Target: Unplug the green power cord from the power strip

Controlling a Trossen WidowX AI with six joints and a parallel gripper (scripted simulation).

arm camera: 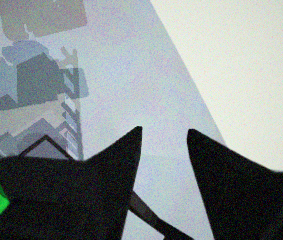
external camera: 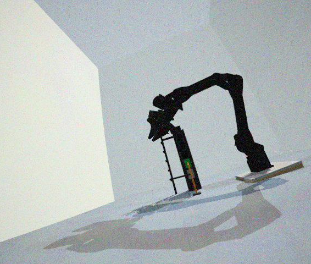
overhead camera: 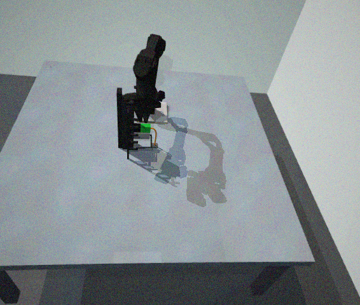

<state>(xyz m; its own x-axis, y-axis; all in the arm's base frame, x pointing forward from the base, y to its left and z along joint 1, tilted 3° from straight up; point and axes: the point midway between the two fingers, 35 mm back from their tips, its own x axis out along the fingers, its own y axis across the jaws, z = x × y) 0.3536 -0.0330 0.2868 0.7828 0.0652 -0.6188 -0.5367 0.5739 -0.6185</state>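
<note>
Right now the green plug is 13 cm behind my gripper tip, 1 cm to the right of it and 14 cm below it.
</note>
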